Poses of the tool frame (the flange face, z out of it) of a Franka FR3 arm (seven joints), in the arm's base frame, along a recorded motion.
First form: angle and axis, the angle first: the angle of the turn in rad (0 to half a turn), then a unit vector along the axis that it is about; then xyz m.
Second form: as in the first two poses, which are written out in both.
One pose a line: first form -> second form
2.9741 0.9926 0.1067 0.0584 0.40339 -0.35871 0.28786 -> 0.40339 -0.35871 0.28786 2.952 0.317 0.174
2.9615 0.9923 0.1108 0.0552 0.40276 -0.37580 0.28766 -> 0.40276 -0.37580 0.28766 2.939 0.328 0.163
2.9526 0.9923 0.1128 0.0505 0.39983 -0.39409 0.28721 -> 0.39983 -0.39409 0.28721 2.930 0.333 0.149
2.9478 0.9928 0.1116 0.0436 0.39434 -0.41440 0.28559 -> 0.39434 -0.41440 0.28559 2.927 0.329 0.129
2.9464 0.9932 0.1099 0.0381 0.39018 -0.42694 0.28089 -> 0.39018 -0.42694 0.28089 2.926 0.324 0.112
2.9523 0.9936 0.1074 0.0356 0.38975 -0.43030 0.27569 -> 0.38975 -0.43030 0.27569 2.933 0.317 0.105
